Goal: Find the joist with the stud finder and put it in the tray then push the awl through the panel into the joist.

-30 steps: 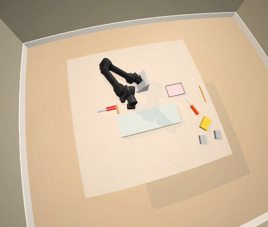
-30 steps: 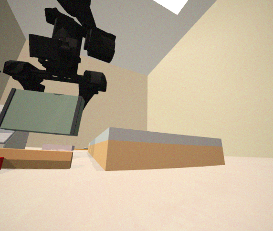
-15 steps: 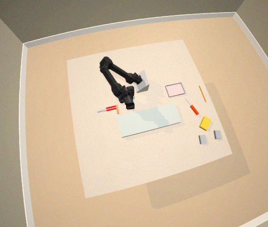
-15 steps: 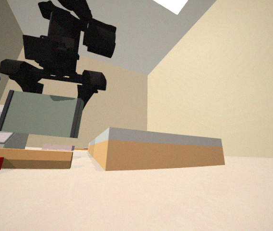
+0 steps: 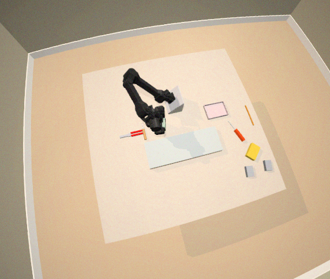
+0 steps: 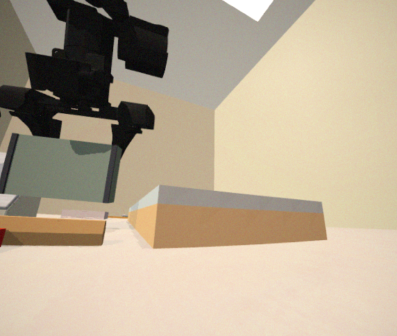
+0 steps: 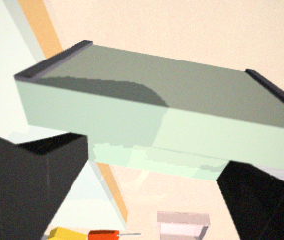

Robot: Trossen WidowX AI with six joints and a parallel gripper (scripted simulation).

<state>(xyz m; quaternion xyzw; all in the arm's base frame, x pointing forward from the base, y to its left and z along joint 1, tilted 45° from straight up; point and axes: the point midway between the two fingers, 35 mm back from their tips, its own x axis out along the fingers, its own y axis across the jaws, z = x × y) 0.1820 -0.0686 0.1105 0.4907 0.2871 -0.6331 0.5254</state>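
The stud finder lies 20 mm behind my gripper tip. From my gripper tip the other things lie so: yellow block 380 mm ahead, 550 mm to the left, 60 mm below; pink tray 10 mm behind, 420 mm to the left, 60 mm below; thin orange stick 100 mm ahead, 680 mm to the left, 70 mm below.
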